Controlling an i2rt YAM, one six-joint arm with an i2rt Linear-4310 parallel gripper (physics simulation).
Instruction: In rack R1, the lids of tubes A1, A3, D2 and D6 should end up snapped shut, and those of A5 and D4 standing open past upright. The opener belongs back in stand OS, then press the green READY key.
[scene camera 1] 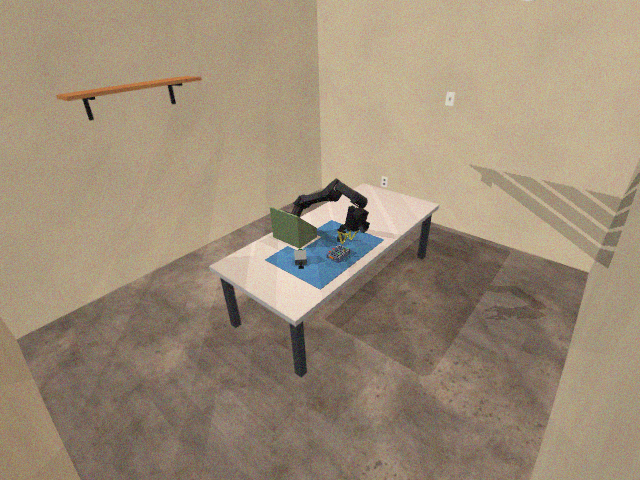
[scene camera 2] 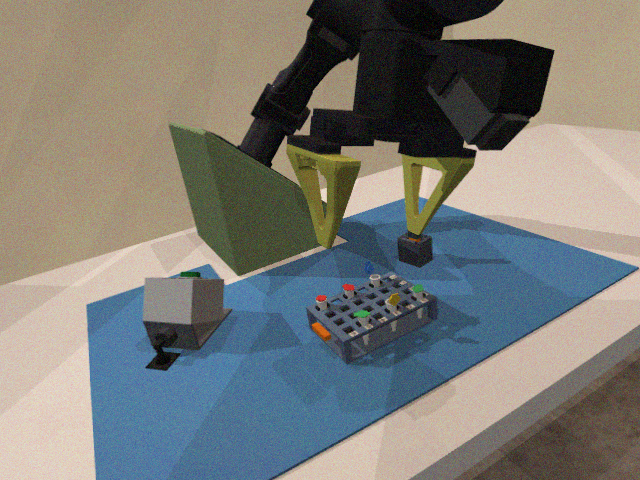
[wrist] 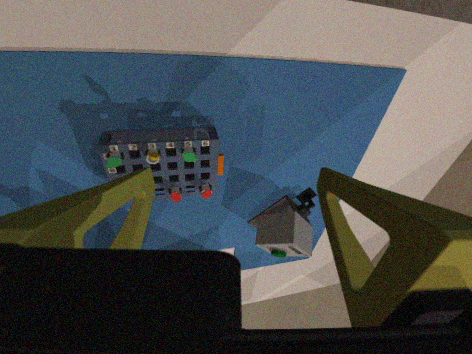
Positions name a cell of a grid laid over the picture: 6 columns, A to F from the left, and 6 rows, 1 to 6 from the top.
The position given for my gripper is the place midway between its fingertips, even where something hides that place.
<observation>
My gripper (scene camera 2: D3) is open, holding nothing. Further things: a grey box with green button (scene camera 2: B4) and a dark holder block (scene camera 2: D4).
My gripper is seen too in the wrist view (wrist: C3). The grey box with green button is seen too in the wrist view (wrist: D4).
</observation>
